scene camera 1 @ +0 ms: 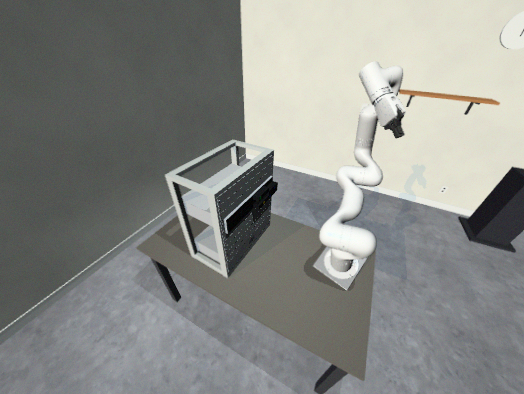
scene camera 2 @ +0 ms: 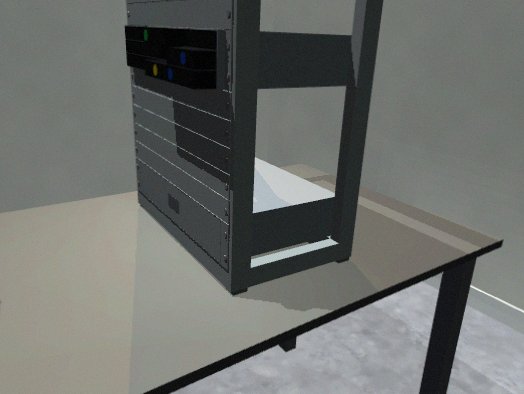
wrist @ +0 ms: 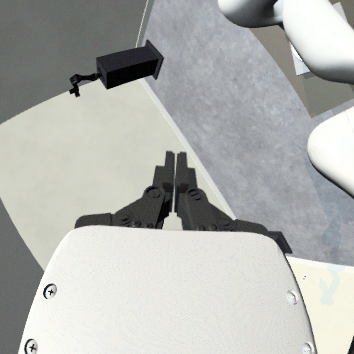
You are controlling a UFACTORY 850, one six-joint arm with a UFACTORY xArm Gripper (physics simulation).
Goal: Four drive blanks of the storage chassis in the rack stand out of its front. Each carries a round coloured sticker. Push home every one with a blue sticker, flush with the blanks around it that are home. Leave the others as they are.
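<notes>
The rack [scene camera 1: 220, 240] [scene camera 2: 243, 150] stands on the table with the black storage chassis [scene camera 1: 240, 217] [scene camera 2: 200, 39] in its upper front. In scene camera 2, a green sticker [scene camera 2: 145, 35] is at the chassis's upper left. A blue sticker [scene camera 2: 183, 58] is on a blank that stands out at the right. Lower down, a yellow sticker [scene camera 2: 155, 70] and a second blue sticker [scene camera 2: 170, 74] sit side by side on protruding blanks. The dark blanks' exact edges are hard to tell. My gripper [scene camera 1: 399, 134] [wrist: 174, 165] is shut and empty, high up and well away from the rack.
The arm's base [scene camera 1: 342, 267] stands on the table [scene camera 1: 285, 300], in front of the rack. An orange-brown wall shelf [scene camera 1: 450, 96] is behind the arm. A dark cabinet-like block [scene camera 1: 500, 215] [wrist: 127, 67] stands on the floor by the wall.
</notes>
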